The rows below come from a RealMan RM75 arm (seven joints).
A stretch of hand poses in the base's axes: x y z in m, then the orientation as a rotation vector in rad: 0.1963 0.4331 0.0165 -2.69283 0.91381 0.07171; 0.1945 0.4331 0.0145 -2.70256 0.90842 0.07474; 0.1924 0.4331 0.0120 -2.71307 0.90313 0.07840; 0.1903 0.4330 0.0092 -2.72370 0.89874 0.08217; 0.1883 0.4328 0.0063 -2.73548 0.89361 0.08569; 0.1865 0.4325 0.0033 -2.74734 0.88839 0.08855; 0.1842 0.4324 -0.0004 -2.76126 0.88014 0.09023; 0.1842 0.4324 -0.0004 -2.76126 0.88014 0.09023; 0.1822 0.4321 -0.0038 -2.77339 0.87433 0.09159; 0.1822 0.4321 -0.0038 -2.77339 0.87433 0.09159; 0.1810 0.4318 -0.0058 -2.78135 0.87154 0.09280; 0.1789 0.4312 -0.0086 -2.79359 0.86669 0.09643; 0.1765 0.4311 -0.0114 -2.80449 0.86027 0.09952; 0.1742 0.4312 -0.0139 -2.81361 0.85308 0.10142; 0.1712 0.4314 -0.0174 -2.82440 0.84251 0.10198
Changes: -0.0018 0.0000 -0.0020 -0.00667 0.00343 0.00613; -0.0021 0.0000 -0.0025 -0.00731 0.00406 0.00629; -0.0021 -0.0001 -0.0028 -0.00768 0.00433 0.00572; -0.0020 -0.0002 -0.0029 -0.00859 0.00432 0.00642; -0.0018 -0.0003 -0.0030 -0.00879 0.00389 0.00640; -0.0023 -0.0001 -0.0037 -0.01004 0.00311 0.00868; 0.0000 0.0000 0.0000 0.00000 0.00000 0.00000; -0.0020 -0.0003 -0.0034 -0.00920 0.00289 0.00664; 0.0000 0.0000 0.0000 0.00000 0.00000 0.00000; -0.0012 -0.0003 -0.0020 -0.00629 0.00227 0.00371; -0.0021 -0.0006 -0.0028 -0.00922 0.00456 0.00617; -0.0024 -0.0001 -0.0028 -0.00767 0.00365 0.00679; -0.0023 0.0001 -0.0025 -0.00604 0.00234 0.00676; -0.0030 0.0002 -0.0035 -0.00689 0.00137 0.00916
